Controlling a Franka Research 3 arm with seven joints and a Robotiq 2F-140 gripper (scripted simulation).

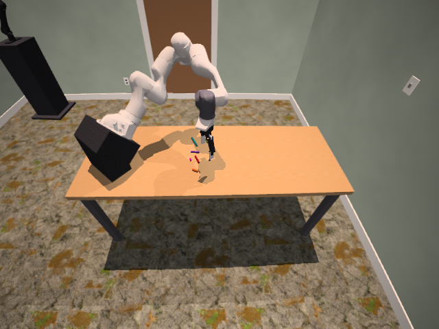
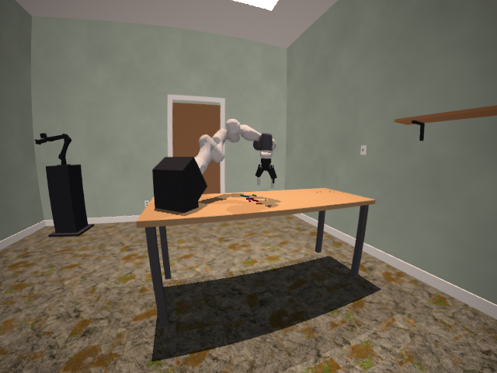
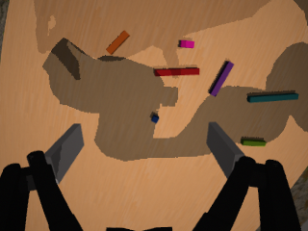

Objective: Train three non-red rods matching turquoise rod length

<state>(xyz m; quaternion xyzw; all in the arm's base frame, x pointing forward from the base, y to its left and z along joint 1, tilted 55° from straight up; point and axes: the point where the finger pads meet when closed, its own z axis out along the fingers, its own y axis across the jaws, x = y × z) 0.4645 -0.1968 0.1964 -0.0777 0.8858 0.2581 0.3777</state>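
My gripper is now 70 mm past the orange rod, 80 mm to the left of it and 120 mm above it. From my hand the other things lie so: blue rod 10 mm ahead, 20 mm to the left, 120 mm below; magenta rod 120 mm behind, 20 mm to the left, 120 mm below; red rod 70 mm behind, 20 mm to the left, 120 mm below.
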